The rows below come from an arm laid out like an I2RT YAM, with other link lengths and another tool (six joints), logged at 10 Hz.
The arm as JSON. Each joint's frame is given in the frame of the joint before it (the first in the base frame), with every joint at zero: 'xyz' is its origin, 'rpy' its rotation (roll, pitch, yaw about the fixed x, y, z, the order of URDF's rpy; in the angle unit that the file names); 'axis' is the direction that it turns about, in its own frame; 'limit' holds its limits. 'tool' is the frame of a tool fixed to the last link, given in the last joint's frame.
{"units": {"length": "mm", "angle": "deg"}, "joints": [
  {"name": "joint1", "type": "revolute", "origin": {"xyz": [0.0, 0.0, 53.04], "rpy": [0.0, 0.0, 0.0]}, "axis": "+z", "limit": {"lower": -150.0, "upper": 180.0}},
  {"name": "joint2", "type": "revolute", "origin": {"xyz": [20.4, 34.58, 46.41], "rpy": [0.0, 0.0, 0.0]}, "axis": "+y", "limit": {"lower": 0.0, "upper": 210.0}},
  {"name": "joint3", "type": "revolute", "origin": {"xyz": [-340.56, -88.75, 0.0], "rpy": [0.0, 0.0, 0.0]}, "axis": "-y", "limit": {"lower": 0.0, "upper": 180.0}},
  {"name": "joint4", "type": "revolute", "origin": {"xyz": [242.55, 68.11, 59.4], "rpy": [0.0, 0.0, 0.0]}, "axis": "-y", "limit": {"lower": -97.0, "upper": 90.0}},
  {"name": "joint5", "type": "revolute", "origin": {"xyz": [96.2, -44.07, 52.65], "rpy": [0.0, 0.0, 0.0]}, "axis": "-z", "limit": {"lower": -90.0, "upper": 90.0}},
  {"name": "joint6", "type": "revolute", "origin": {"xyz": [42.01, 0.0, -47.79], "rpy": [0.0, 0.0, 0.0]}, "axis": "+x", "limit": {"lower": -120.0, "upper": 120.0}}
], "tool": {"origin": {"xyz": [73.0, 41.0, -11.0], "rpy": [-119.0, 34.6, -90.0]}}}
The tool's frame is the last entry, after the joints.
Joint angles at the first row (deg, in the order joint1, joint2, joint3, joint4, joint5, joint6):
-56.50, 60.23, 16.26, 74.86, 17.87, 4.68
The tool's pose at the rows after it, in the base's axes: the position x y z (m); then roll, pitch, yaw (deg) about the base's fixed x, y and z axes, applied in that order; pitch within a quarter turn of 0, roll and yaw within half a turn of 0:
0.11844, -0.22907, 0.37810, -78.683, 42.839, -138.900
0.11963, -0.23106, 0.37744, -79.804, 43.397, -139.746
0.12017, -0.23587, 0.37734, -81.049, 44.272, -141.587
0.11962, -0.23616, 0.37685, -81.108, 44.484, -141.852
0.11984, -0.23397, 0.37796, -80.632, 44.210, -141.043
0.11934, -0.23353, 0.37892, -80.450, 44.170, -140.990
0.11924, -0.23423, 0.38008, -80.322, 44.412, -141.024
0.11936, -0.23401, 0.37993, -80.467, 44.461, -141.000
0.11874, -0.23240, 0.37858, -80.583, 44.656, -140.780
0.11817, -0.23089, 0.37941, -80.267, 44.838, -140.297
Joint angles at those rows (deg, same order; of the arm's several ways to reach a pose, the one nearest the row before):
-55.86, 59.80, 16.35, 73.80, 20.14, 4.57
-55.68, 59.56, 16.93, 72.00, 20.59, 4.86
-55.55, 59.75, 17.83, 70.26, 21.95, 5.03
-55.55, 59.73, 17.77, 70.22, 22.25, 5.11
-55.44, 59.43, 17.67, 70.40, 21.80, 5.07
-55.46, 59.26, 17.75, 70.29, 21.84, 5.01
-55.46, 59.28, 18.02, 70.05, 22.06, 5.19
-55.46, 59.14, 18.06, 69.73, 21.98, 5.29
-55.46, 58.69, 17.76, 69.37, 21.80, 5.62
-55.44, 58.27, 17.75, 69.04, 21.69, 5.93

